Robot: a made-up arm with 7 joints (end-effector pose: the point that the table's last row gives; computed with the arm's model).
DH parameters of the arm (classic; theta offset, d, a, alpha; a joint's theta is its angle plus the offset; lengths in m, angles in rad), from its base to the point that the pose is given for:
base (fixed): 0 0 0 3.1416
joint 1: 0 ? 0 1.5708
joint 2: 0 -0.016 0 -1.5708
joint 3: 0 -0.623 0 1.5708
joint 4: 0 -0.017 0 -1.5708
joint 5: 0 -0.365 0 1.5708
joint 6: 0 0 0 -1.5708
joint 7: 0 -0.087 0 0
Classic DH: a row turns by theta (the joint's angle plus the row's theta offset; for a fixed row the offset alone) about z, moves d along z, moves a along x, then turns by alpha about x.
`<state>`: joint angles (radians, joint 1 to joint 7).
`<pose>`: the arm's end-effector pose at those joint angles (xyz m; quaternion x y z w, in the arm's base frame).
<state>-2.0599 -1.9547 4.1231 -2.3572 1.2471 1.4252 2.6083</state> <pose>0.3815 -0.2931 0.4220 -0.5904 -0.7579 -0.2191 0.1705</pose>
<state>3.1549 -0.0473 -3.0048 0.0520 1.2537 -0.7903 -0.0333</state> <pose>0.0589 0.0562 1.3871 0.7290 -0.5722 0.2517 0.2789</pose>
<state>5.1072 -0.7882 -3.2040 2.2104 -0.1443 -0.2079 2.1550</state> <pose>-0.1834 -0.4911 0.3349 -0.0606 -0.1631 -0.9840 0.0390</pose>
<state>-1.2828 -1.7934 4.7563 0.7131 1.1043 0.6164 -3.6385</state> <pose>-0.5362 -0.8126 0.2052 -0.4759 0.7010 -0.1145 0.5187</pose>
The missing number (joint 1, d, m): -0.339
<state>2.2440 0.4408 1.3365 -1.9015 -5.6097 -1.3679 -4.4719</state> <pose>0.1615 -0.3160 0.7518 -0.0564 0.1007 0.6904 0.7142</pose>
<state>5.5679 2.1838 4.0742 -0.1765 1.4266 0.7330 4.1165</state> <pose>0.6201 0.5049 -0.3454 0.2150 -0.1106 0.4766 0.8452</pose>
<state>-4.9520 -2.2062 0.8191 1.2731 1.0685 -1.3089 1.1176</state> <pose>-0.4209 0.7145 0.1092 0.4150 0.6728 -0.5929 0.1535</pose>
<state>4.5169 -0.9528 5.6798 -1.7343 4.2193 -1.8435 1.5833</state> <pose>0.4023 -0.5609 0.5019 0.6031 -0.7346 -0.1614 0.2655</pose>
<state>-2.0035 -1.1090 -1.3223 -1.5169 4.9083 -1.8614 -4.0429</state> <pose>0.5686 -0.3479 0.6283 0.5881 -0.7398 0.3215 0.0585</pose>
